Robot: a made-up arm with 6 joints.
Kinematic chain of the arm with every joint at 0, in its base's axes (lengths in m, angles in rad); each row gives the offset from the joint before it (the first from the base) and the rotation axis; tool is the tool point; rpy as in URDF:
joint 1: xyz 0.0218 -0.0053 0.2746 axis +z
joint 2: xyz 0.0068 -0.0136 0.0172 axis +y
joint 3: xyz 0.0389 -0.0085 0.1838 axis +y
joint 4: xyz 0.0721 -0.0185 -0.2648 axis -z
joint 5: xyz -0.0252 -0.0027 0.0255 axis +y
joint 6: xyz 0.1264 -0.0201 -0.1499 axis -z
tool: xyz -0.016 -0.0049 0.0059 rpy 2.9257 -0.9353 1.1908
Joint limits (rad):
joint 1: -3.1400..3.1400
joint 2: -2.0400..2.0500
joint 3: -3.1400..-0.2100
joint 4: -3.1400..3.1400
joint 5: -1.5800..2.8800
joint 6: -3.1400..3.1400
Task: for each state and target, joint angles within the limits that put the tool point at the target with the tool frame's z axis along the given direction. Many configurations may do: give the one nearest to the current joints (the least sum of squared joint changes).
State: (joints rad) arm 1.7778 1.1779 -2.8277 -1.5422 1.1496 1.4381
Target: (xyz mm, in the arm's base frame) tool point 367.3 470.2 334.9 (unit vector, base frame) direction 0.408 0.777 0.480
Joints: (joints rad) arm 1.1715 1.8115 -3.1400 -2.5204 1.5878 1.3460
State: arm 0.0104 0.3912 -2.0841 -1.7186 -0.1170 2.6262
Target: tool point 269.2 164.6 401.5 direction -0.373 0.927 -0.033
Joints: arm 0.3606 0.2788 -1.8061 -2.4270 -1.0494 2.0424
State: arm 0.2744 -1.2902 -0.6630 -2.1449 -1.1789 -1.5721
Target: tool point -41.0 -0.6 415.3 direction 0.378 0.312 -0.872
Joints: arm 1.1591 -1.0495 -0.5175 -2.5281 -1.5800 -1.2249
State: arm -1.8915 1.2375 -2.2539 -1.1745 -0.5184 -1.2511
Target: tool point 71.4 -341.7 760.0 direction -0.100 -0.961 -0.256
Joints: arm -1.6161 0.4607 -2.5809 -1.1417 -0.2520 -1.3264
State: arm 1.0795 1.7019 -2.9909 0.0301 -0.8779 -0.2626
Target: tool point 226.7 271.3 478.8 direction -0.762 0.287 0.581
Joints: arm 1.1468 1.5235 -3.1400 -0.0155 -1.3818 -0.4776
